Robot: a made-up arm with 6 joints. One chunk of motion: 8 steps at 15 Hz.
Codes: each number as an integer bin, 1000 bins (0 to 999) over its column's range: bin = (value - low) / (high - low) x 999, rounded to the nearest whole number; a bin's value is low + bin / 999 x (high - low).
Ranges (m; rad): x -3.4..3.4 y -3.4..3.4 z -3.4..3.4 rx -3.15..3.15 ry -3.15..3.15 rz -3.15..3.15
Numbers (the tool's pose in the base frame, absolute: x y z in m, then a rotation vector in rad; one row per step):
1: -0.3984 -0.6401 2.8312 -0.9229 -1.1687 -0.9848
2: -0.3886 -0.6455 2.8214 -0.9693 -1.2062 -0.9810
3: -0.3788 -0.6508 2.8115 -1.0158 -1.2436 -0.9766
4: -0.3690 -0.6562 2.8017 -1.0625 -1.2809 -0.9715
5: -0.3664 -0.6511 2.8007 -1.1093 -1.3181 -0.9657
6: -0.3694 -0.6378 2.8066 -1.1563 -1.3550 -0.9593
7: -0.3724 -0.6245 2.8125 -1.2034 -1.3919 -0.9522
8: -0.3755 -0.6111 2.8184 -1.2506 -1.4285 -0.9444
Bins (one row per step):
1: 441 405 915 353 314 343
2: 442 405 914 346 308 344
3: 444 404 913 338 302 345
4: 445 403 911 331 296 345
5: 446 404 911 324 290 346
6: 445 406 912 316 285 347
7: 445 408 913 309 279 349
8: 444 410 914 301 273 350

